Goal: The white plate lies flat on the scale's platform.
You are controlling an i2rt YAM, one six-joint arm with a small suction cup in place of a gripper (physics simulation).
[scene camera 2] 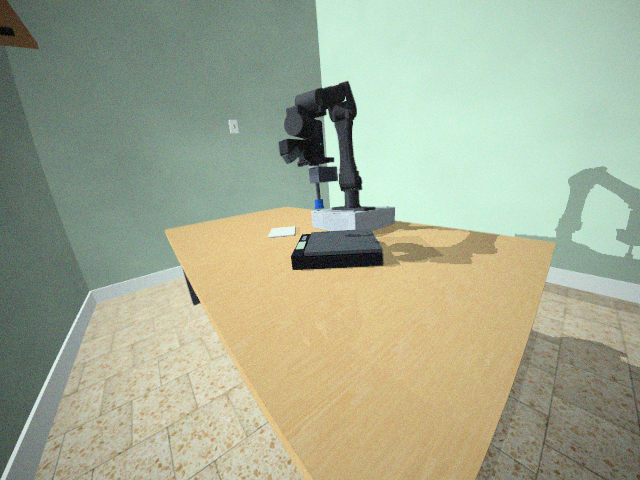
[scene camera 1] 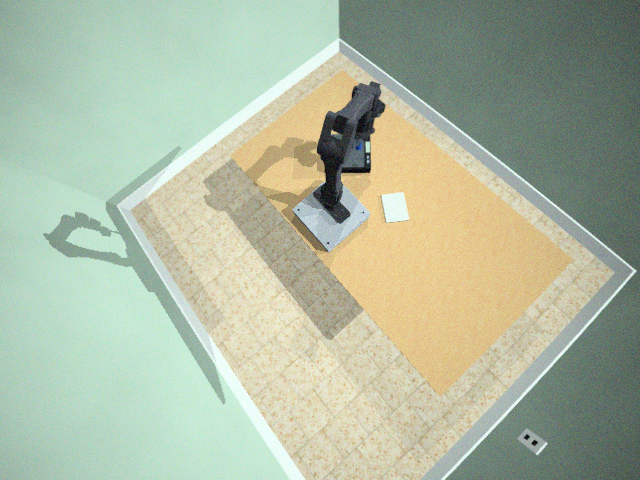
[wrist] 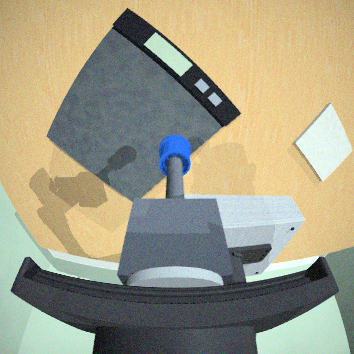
The suction cup carries nothing. The cup is 14 cm from the middle of a scale, above it. A white plate sits on the table.
